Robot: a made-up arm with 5 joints.
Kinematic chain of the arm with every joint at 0, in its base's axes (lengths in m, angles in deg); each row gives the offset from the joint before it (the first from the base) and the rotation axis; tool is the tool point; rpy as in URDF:
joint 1: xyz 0.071 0 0.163 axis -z
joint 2: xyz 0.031 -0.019 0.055 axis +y
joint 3: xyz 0.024 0 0.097 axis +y
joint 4: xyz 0.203 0 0.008 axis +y
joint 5: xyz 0.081 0.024 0 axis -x
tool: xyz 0 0 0 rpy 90 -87.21 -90
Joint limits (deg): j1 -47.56..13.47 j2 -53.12..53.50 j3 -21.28..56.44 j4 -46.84..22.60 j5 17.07..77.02
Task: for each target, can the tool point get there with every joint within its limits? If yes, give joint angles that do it. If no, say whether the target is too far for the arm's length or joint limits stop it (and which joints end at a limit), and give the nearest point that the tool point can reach.
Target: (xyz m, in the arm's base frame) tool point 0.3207 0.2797 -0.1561
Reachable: no: too far | nearest point 0.2517 0.2024 0.0138 | short by 0.199 m
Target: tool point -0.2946 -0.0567 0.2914
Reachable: no: joint limits stop it (at a limit: joint 2, joint 3, joint 4) | nearest point 0.0436 -0.0043 0.5623 | short by 0.436 m
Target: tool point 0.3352 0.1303 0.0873
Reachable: yes | joints -25.28 29.00 15.59 11.35 40.16
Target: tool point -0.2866 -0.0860 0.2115
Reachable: no: joint limits stop it (at a limit: joint 1, joint 2, joint 3, joint 4) | nearest point 0.0719 0.0084 0.0032 | short by 0.425 m
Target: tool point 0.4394 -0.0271 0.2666
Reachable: yes | joints 4.99 20.37 -11.48 -1.46 38.20
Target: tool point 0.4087 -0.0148 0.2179
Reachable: yes | joints 3.36 10.74 16.25 -22.77 25.65
